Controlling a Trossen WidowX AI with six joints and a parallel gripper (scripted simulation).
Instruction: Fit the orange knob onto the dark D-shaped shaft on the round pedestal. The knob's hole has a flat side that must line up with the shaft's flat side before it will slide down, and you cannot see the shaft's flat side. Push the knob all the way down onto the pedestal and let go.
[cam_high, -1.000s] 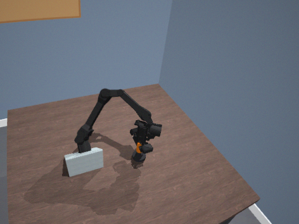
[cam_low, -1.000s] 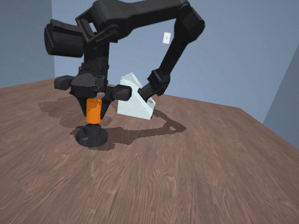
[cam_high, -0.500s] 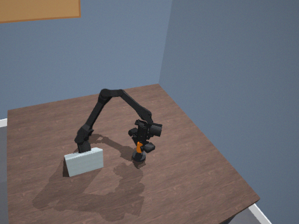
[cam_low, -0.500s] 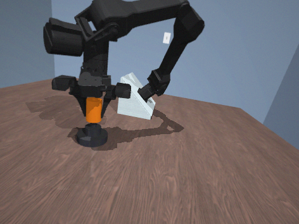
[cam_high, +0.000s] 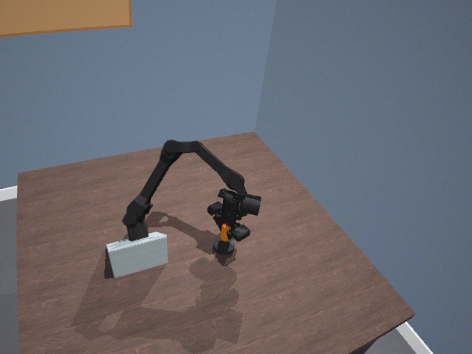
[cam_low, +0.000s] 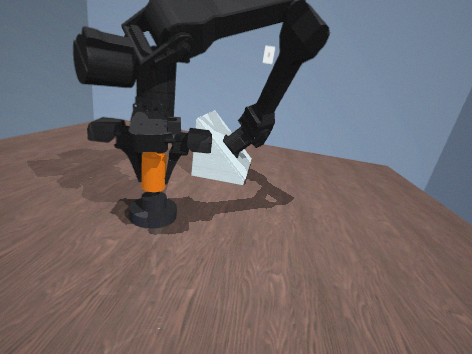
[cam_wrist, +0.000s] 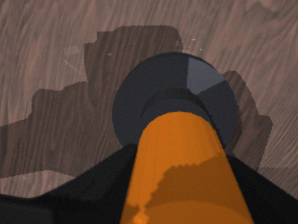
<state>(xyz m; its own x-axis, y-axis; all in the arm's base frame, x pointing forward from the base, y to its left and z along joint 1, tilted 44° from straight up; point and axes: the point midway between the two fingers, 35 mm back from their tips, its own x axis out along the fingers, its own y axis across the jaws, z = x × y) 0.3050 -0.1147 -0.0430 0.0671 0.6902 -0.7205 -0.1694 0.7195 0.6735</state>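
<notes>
The orange knob lies 20 mm above my gripper tip. From my gripper tip the other things lie so: dark round pedestal: 40 mm below.
</notes>
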